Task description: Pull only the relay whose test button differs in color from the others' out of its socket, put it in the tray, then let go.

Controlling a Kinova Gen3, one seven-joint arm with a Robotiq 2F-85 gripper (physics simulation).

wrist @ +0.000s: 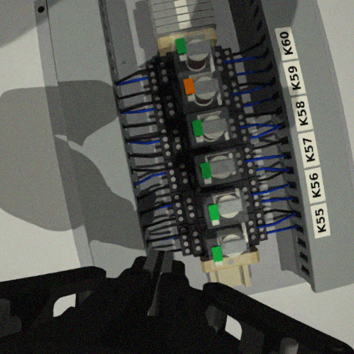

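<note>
The relay with the orange test button (pixel 205 88) is seated in its socket, second from the top of the row, about level with the K59 label. The other relays, such as the top one (pixel 198 48) and the bottom one (pixel 233 245), have green test buttons and also sit in their sockets. My gripper (pixel 160 265) is shut with its fingertips together and holds nothing. In the wrist view it is at the bottom, left of the bottom relay and well away from the orange-button relay. The tray does not show.
A grey wire duct (pixel 75 125) runs along the left of the row, and another duct (pixel 327 190) with labels K55 to K60 runs along the right. Black and blue wires reach the sockets from both sides. Beige end pieces (pixel 231 261) close the row. Shadows lie at left.
</note>
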